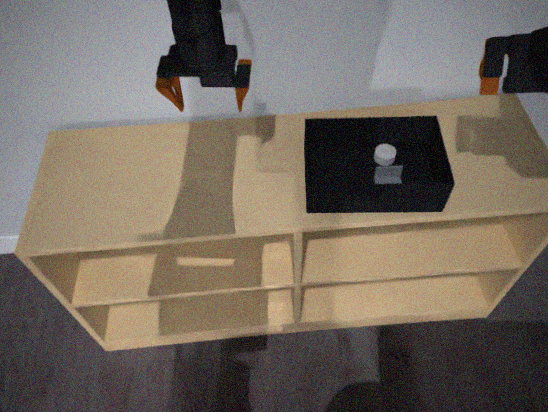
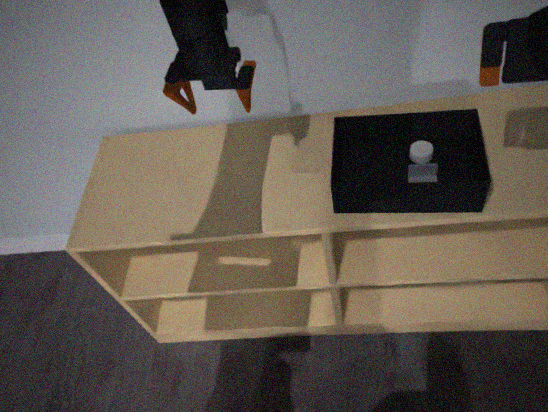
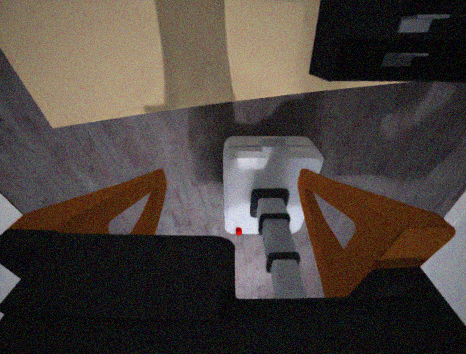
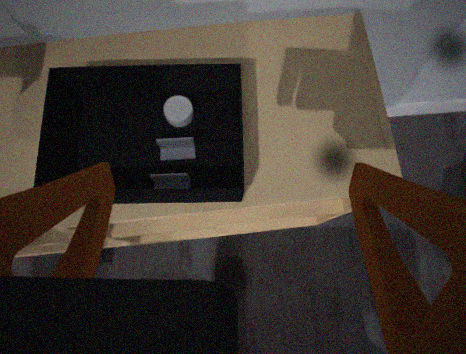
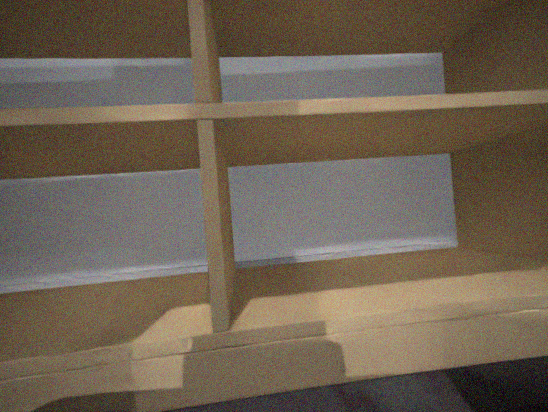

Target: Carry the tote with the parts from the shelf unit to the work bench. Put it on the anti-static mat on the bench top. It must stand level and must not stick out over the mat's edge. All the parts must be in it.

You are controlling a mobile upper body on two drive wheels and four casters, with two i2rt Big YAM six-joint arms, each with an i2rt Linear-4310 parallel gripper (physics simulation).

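Frame: origin at the left arm's base, x ahead, y left, z up, level; centimetres.
Where they show: left gripper, between the fingertips: (image 1: 211, 109) (image 2: 221, 111) (image 3: 232, 176); right gripper, between the fingertips: (image 1: 518, 67) (image 2: 533, 54) (image 4: 232, 176).
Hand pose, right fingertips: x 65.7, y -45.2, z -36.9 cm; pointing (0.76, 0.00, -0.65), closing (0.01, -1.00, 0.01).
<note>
After its pixels a point has its place.
The black tote (image 1: 340, 165) @(y -25.3, x 85.2, z -79.7 cm) (image 2: 370, 165) @(y -24.7, x 84.8, z -79.7 cm) (image 3: 350, 30) @(y -23.6, x 78.8, z -79.7 cm) (image 4: 110, 110) @(y -23.3, x 88.3, z -79.7 cm) stands on the top of the wooden shelf unit (image 1: 110, 190) @(y 29.2, x 76.6, z -80.0 cm) (image 2: 150, 190) @(y 29.2, x 76.9, z -80.0 cm) (image 3: 100, 50) @(y 25.8, x 75.4, z -80.0 cm) (image 4: 295, 180) @(y -56.4, x 75.9, z -80.0 cm) (image 5: 215, 200) @(y -15.9, x 66.9, z -117.9 cm). A white round part (image 1: 385, 154) @(y -35.8, x 86.7, z -77.3 cm) (image 2: 421, 151) @(y -35.8, x 86.7, z -77.3 cm) (image 4: 178, 110) @(y -36.0, x 87.3, z -77.3 cm) and a grey angled part (image 1: 388, 175) @(y -36.1, x 81.2, z -78.5 cm) (image 2: 423, 173) @(y -36.2, x 81.2, z -78.3 cm) (image 4: 177, 149) @(y -36.0, x 80.8, z -79.2 cm) lie in it. A second grey shape (image 4: 171, 181) @(y -35.3, x 75.0, z -78.7 cm) shows nearer its front wall. My left gripper (image 1: 211, 110) @(y -0.6, x 68.1, z -46.5 cm) (image 2: 221, 111) @(y -0.6, x 68.1, z -46.5 cm) (image 3: 232, 176) @(y -0.6, x 68.1, z -46.5 cm) is open and empty, left of the tote and above the unit. My right gripper (image 4: 232, 176) @(y -45.2, x 65.7, z -36.9 cm) is open and empty, at the tote's right. Bench and mat do not show.
Open compartments with a centre divider face me below the top board. A pale wall (image 1: 115, 60) @(y 28.7, x 102.4, z -63.0 cm) (image 2: 100, 60) @(y 41.2, x 101.0, z -59.1 cm) stands behind the unit. Dark floor (image 1: 50, 340) @(y 63.5, x 62.7, z -141.0 cm) (image 2: 60, 310) @(y 86.1, x 68.6, z -141.0 cm) lies in front. My white base (image 3: 240, 185) @(y -5.7, x 12.7, z -115.0 cm) shows under the left gripper.
</note>
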